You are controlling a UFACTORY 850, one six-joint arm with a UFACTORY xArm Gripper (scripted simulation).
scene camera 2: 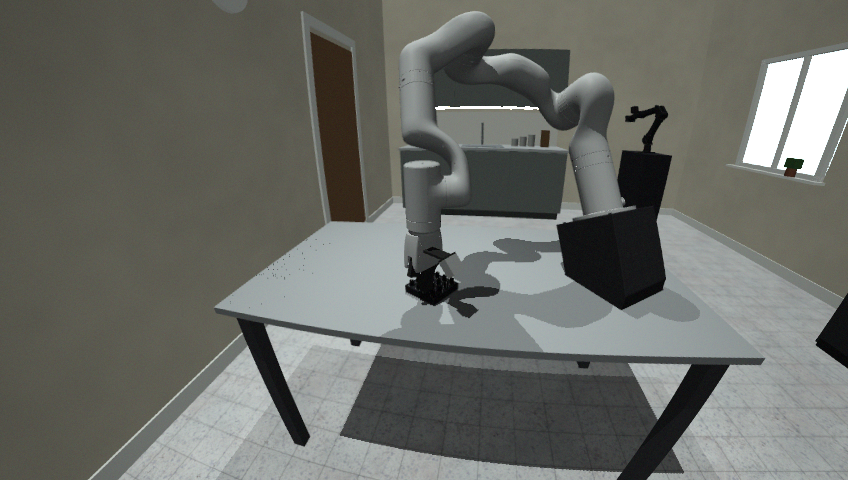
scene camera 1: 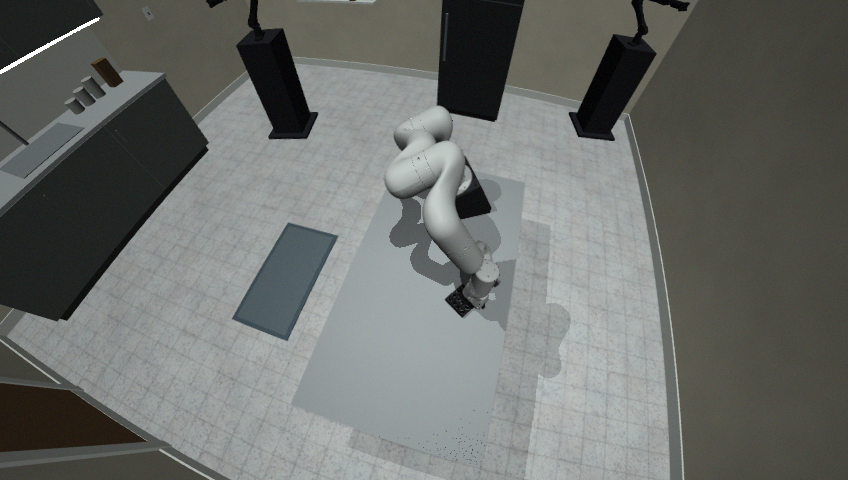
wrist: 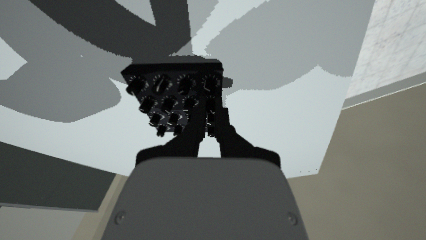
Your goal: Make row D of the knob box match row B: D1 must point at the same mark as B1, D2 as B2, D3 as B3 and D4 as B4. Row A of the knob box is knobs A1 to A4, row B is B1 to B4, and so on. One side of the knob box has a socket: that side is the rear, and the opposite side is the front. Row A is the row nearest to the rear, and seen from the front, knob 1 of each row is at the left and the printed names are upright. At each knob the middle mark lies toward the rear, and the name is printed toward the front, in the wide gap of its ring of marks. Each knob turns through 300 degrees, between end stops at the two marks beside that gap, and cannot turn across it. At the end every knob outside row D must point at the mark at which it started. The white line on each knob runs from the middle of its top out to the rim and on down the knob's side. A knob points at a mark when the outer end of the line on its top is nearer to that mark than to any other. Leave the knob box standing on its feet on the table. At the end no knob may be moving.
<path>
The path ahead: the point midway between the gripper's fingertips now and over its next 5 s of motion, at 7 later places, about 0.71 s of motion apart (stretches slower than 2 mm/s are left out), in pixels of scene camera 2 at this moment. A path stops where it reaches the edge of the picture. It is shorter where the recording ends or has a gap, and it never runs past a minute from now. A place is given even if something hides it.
My gripper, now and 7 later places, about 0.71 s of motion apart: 425,289; 425,280; 425,277; 429,275; 432,274; 432,278; 432,286; 433,289
</path>
